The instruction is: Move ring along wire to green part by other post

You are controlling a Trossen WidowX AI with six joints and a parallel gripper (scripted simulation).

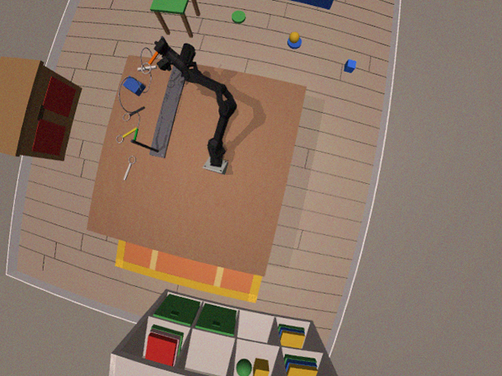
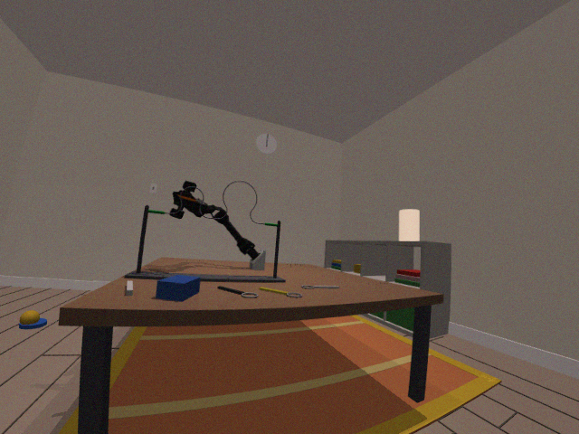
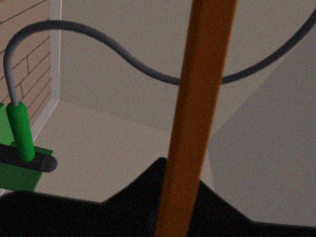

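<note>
The ring with orange handle is 9 cm to the left of my gripper tip, 2 cm below it and 1 cm ahead of it. Round my gripper tip: white block: 36 cm below, 27 cm ahead, 7 cm to the right; then black-handled ring: 37 cm below, 31 cm ahead, 27 cm to the left; then blue box: 35 cm below, 32 cm ahead, 8 cm to the left.
</note>
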